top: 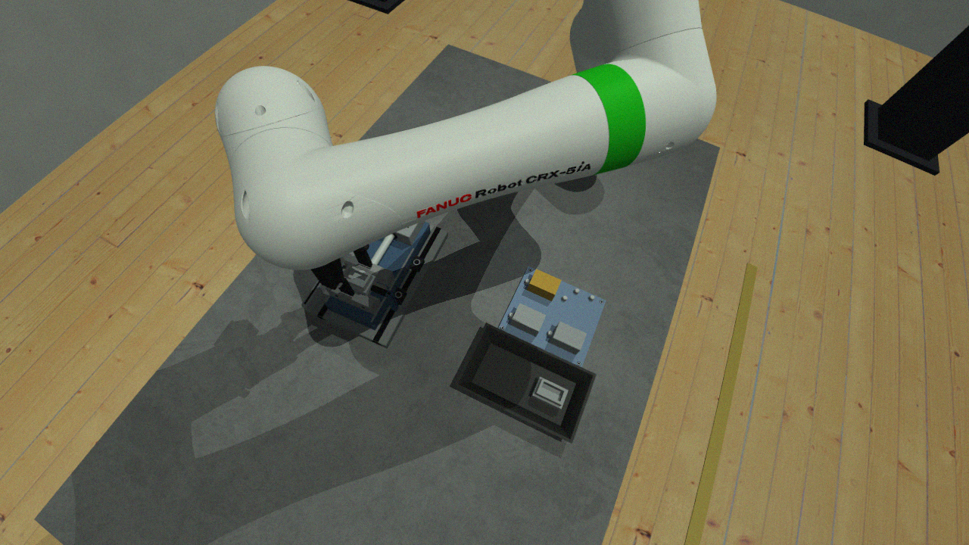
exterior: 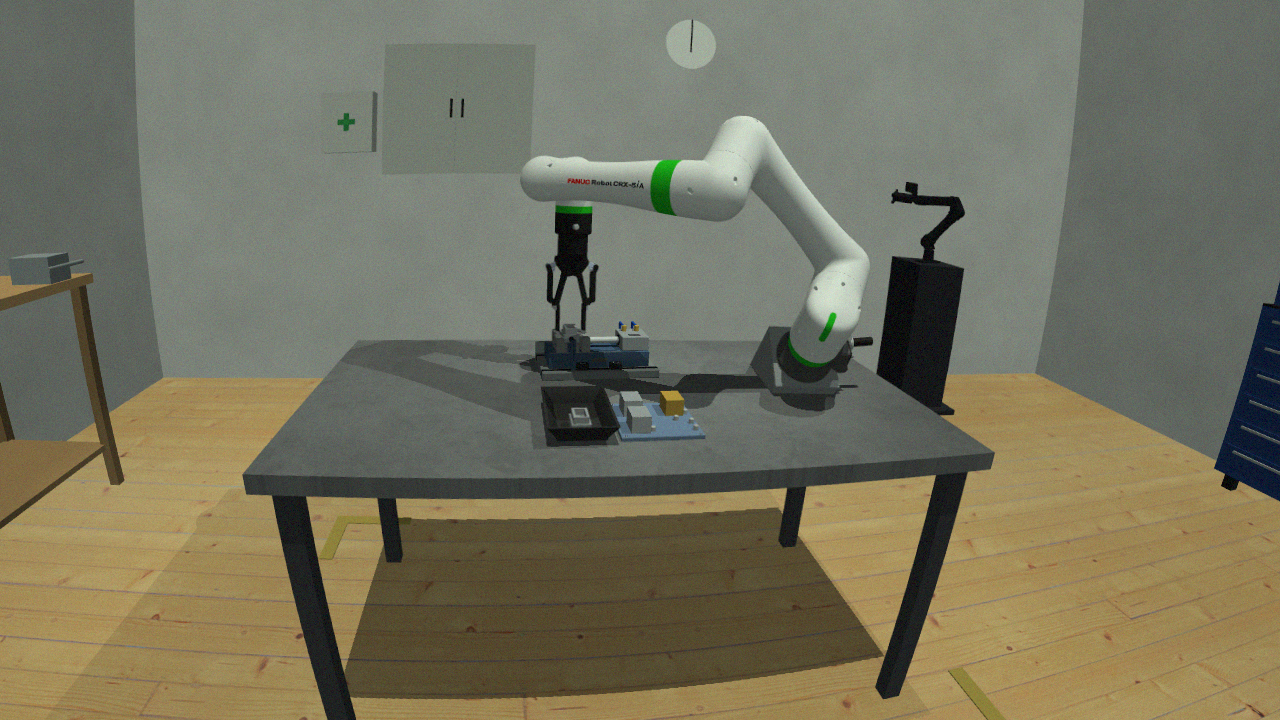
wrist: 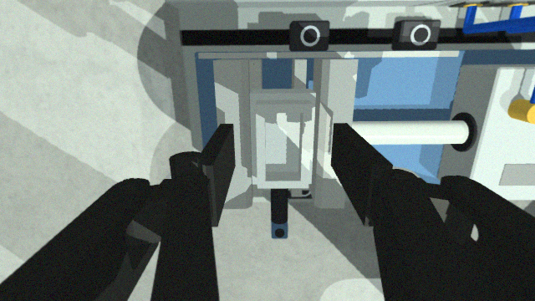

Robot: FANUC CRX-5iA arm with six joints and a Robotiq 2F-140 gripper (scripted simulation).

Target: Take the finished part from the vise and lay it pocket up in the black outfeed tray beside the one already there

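My gripper is now 90 mm past the white screw rod, 10 mm to the left of it and 60 mm above it. Also, from my hand: blue fixture plate (160 mm behind, 370 mm to the left, 130 mm below); yellow block (210 mm behind, 320 mm to the left, 110 mm below); blue vise (70 mm behind, 10 mm to the right, 100 mm below).
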